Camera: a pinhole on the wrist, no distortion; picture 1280 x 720 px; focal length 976.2 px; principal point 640.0 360.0 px. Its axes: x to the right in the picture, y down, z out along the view. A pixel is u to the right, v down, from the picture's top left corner.
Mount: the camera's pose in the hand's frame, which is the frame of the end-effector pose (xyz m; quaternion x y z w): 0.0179 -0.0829 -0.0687 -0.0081 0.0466 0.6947 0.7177
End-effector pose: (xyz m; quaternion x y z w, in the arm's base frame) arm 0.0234 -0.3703 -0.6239 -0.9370 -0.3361 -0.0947 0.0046
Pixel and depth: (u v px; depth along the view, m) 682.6 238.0 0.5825
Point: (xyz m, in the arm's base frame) 0.1952 -0.2439 -1.0987
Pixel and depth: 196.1 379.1 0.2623
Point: -0.0379 -0.2002 -0.8280
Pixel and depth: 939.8 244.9 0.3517
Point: 0.1644 -0.3379 -0.8722
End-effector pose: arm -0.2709 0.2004 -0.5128 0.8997 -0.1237 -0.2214 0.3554
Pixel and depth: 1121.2 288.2 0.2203
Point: -0.2991 0.0691 -0.5911
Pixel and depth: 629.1 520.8 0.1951
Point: -0.3313 0.1767 -0.6424
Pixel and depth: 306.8 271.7 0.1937
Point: -0.2861 0.2050 -0.7033
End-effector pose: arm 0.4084 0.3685 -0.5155 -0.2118 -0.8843 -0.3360 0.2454
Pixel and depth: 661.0 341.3 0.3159
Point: 0.2758 0.5125 -0.6772
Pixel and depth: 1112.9 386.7 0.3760
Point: 0.3652 0.6669 -0.6241
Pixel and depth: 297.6 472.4 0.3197
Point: 0.2448 0.4337 -0.7711
